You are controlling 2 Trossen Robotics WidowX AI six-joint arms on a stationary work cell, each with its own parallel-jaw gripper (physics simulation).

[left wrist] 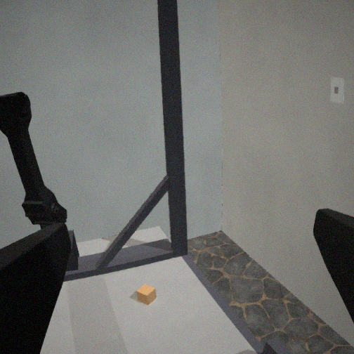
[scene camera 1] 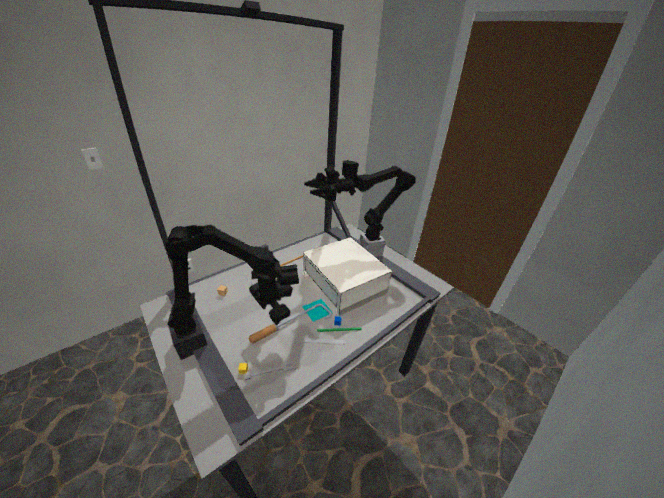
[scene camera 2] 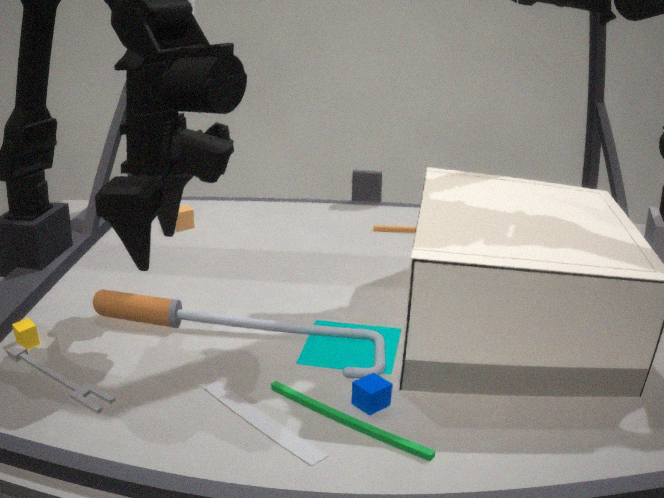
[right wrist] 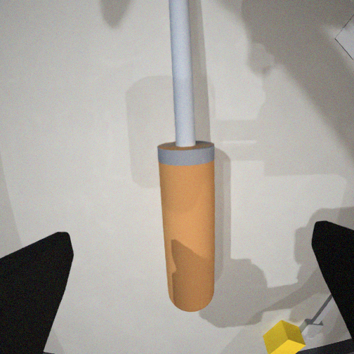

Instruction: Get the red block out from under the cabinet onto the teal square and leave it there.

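Observation:
The red block does not show in any view. The cream cabinet stands on the table, its underside hidden. The teal square lies beside it. A hook tool with an orange handle lies on the table, its grey bent end across the teal square. My right gripper is open above the handle, with a finger on either side in the right wrist view and nothing held. My left gripper is open and empty, high behind the cabinet.
A blue block is close to the hook's end. A green stick and white strip lie in front. A yellow block and grey forked tool lie left; an orange block is farther back.

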